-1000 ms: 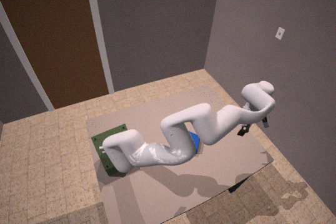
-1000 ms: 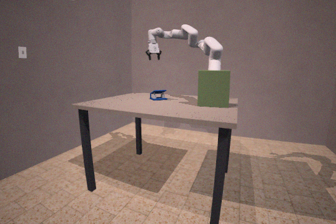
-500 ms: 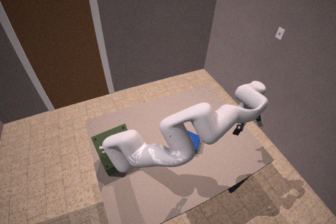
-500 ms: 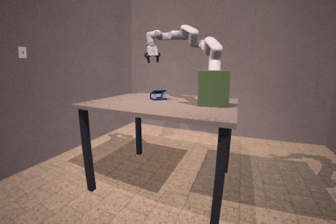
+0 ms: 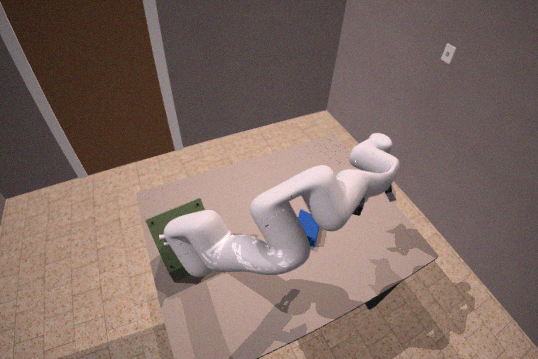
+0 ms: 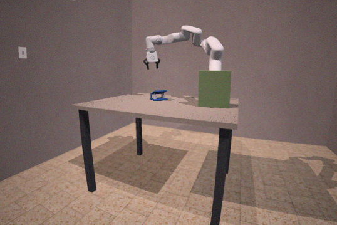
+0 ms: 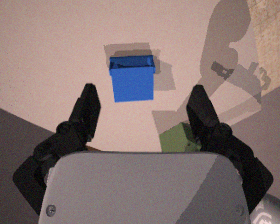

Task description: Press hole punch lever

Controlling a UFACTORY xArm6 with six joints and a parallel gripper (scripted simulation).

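My hand is 240 mm above the hole punch, 120 mm past it and 90 mm to the right of it.
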